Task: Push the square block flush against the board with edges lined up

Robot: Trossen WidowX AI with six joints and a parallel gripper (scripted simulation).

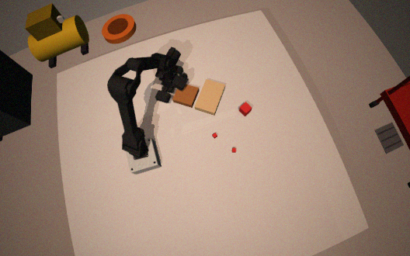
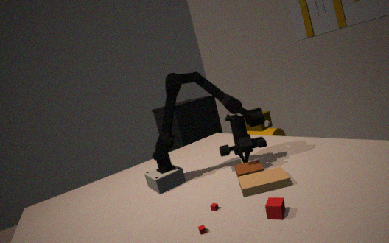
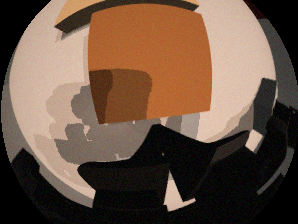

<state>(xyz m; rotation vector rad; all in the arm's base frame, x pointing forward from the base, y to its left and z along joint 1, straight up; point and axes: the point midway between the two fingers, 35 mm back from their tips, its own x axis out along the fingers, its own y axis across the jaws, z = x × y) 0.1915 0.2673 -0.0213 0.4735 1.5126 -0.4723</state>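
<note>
Right now the square block is 60 mm ahead of my gripper tip, 40 mm to the right of it and 10 mm above it. From my gripper tip the other things lie so: tan board (170 mm ahead, 80 mm to the right, 10 mm above); then red cube (300 mm ahead, 190 mm to the right, 10 mm above).
</note>
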